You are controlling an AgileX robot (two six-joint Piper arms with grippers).
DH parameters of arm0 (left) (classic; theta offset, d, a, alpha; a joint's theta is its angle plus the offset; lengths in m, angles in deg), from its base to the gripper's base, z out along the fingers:
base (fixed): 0 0 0 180
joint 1: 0 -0.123 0 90
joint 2: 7.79 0 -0.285 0
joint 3: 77.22 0 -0.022 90
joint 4: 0 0.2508 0 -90
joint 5: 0 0 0.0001 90
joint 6: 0 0.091 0 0
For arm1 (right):
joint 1: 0 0.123 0 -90
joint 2: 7.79 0 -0.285 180
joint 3: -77.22 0 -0.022 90
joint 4: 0 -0.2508 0 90
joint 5: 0 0 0.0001 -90
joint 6: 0 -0.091 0 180
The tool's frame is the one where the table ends.
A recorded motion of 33 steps. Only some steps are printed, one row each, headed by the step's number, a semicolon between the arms.
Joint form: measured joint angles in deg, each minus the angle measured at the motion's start. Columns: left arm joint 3, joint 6, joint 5, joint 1, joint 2, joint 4; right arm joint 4, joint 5, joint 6, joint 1, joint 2, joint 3.
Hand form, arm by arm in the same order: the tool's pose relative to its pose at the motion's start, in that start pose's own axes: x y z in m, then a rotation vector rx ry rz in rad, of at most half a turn. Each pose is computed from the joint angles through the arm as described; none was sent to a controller.
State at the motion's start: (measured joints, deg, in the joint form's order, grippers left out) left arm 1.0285 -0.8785 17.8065 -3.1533 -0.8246 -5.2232; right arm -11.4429 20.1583 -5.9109 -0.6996 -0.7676 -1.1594
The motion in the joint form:
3: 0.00 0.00 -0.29 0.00 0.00 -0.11; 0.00 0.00 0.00 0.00 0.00 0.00
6: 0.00 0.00 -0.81 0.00 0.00 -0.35; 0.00 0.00 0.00 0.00 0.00 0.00
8: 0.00 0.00 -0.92 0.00 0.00 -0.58; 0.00 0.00 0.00 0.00 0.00 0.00
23: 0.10 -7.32 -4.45 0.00 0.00 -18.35; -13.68 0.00 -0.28 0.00 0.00 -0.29
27: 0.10 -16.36 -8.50 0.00 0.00 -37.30; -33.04 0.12 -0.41 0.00 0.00 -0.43
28: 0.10 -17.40 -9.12 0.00 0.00 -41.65; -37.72 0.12 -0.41 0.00 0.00 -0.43
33: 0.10 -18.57 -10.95 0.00 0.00 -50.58; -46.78 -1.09 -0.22 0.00 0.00 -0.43
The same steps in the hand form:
3: -0.0005 -0.0001 0.0000 0.0007 -0.0051 -0.0018; 0.0000 0.0000 0.0000 0.0000 0.0000 0.0000
6: -0.0013 -0.0002 0.0000 0.0020 -0.0141 -0.0058; 0.0000 0.0000 0.0000 0.0000 0.0000 0.0000
8: -0.0015 -0.0003 0.0000 0.0033 -0.0160 -0.0097; 0.0000 0.0000 0.0000 0.0000 0.0000 0.0000
23: -0.0074 -0.0067 -0.0004 0.0917 -0.0686 -0.4363; 0.0015 0.0070 0.0002 -0.0798 0.0133 0.2296
27: -0.0156 -0.0092 -0.0017 0.1757 -0.1179 -0.9181; -0.0005 0.0169 -0.0009 -0.1940 0.0296 0.5495
28: -0.0171 -0.0094 -0.0020 0.1929 -0.1235 -1.0108; -0.0017 0.0191 -0.0014 -0.2218 0.0324 0.6262
33: -0.0204 -0.0087 -0.0027 0.2224 -0.1451 -1.1861; -0.0060 0.0220 -0.0024 -0.2697 0.0168 0.7744

